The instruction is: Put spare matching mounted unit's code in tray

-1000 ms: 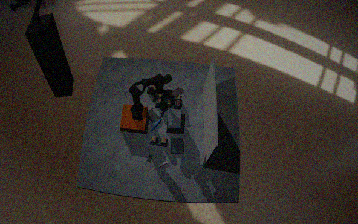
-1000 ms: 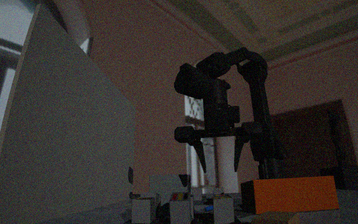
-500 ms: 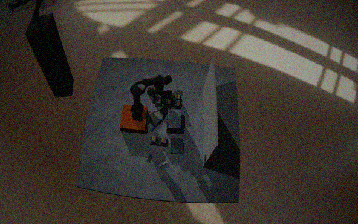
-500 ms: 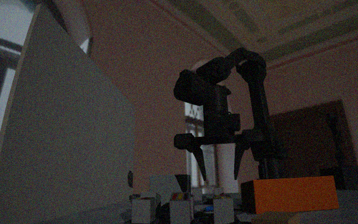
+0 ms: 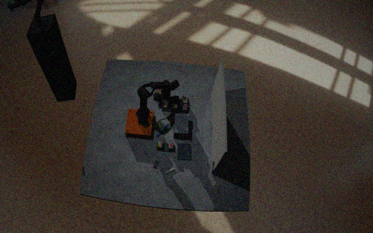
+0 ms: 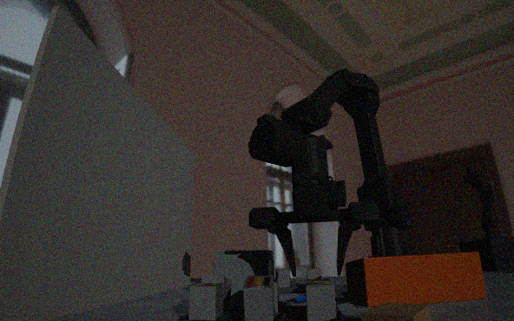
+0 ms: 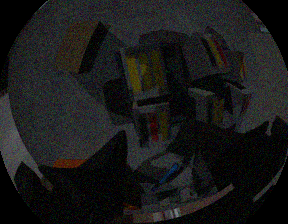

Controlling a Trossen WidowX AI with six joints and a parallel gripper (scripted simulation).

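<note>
My gripper tip is now 2 cm above the spare block. Round my gripper tip: dark square tray: 9 cm ahead, 39 cm to the right, 5 cm below; tan block: 5 cm behind, 13 cm to the left, 4 cm below; mounted unit: 9 cm ahead, 19 cm to the right, 1 cm below.
</note>
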